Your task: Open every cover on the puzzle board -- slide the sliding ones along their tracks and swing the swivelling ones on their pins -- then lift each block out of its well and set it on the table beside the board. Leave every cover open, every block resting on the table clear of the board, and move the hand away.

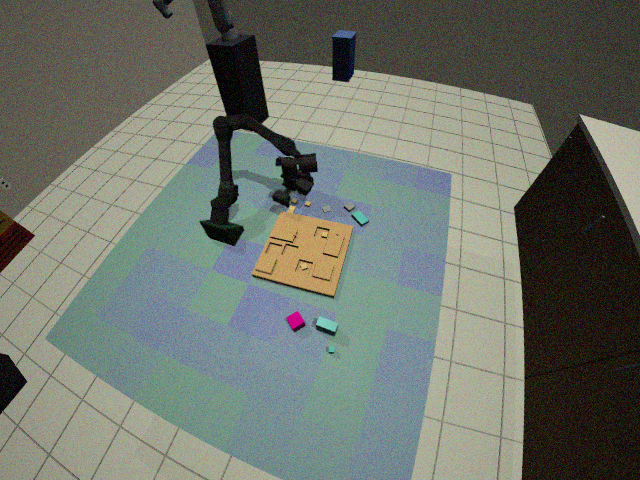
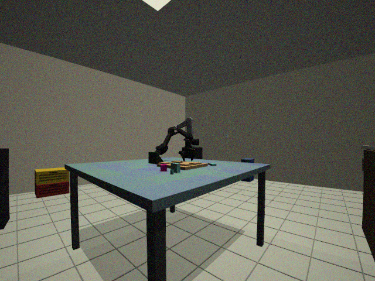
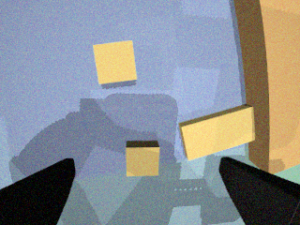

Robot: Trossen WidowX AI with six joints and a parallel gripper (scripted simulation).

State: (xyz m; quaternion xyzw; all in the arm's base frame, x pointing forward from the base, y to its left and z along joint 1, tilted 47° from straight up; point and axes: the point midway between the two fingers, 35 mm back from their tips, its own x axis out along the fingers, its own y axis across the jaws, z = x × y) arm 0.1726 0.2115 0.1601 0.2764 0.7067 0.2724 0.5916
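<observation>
Now: gripper tip 1 cm short of the oblong orange block, 5 cm to the left of it and 1 cm above it. From my gripper tip the other things lie so: cyan block 36 cm ahead, 41 cm to the right, 1 cm above; magenta block 26 cm ahead, 44 cm to the right; tan puzzle board 16 cm ahead, 21 cm to the right.
</observation>
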